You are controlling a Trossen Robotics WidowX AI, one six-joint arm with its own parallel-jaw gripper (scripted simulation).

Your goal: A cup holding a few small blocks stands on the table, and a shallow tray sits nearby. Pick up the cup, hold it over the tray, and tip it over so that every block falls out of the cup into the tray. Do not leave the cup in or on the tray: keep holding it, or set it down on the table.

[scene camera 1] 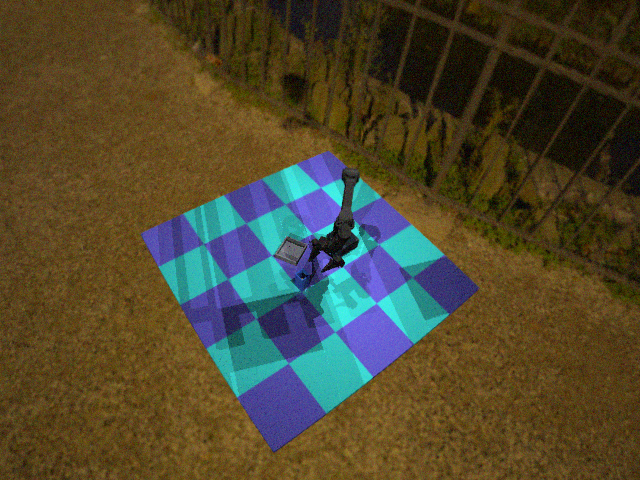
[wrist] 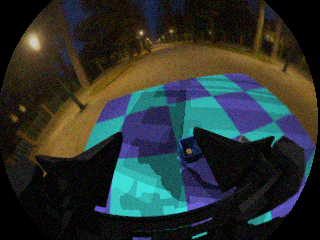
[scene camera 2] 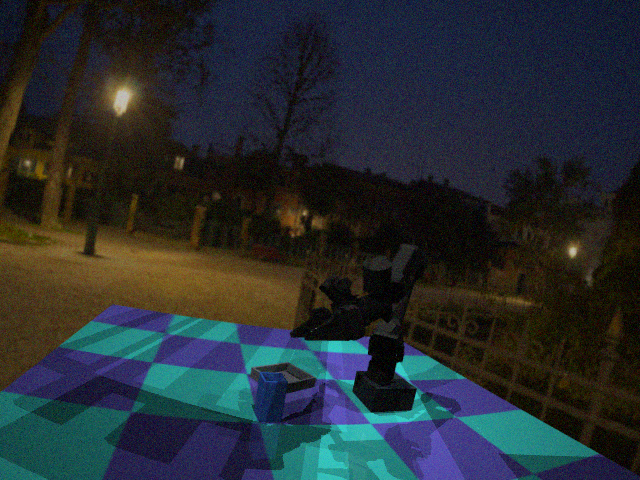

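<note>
My gripper open, holding nothing; visible in scene camera 1 and the wrist view. Also present: a blue square cup.
</note>
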